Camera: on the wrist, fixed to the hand. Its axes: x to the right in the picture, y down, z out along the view.
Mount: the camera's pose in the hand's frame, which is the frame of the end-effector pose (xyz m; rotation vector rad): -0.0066 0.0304 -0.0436 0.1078 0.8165 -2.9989
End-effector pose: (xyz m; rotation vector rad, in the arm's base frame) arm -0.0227 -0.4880 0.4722 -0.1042 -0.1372 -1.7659
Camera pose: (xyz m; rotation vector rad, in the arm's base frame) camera 0.0086 -0.4941 0.4292 -0.6231 -0.2085 1.3968
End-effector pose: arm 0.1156 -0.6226 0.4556 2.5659 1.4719 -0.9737
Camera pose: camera 0.1591 -0.6306 0.4858 0.8888 -1.9612 -0.4486
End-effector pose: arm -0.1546 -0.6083 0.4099 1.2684 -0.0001 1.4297
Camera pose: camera -0.2066 -0.5958 0.4066 -0.3080 1.6255 -0.9457
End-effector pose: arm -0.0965 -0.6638 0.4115 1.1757 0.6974 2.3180
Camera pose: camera -0.1339 -0.7014 0.4040 -0.9890 1.1053 -0.2179
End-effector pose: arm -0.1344 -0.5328 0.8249 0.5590 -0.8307 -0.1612
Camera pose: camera -0.1091 -0.4871 0.8131 1.3475 1.4713 -2.3365
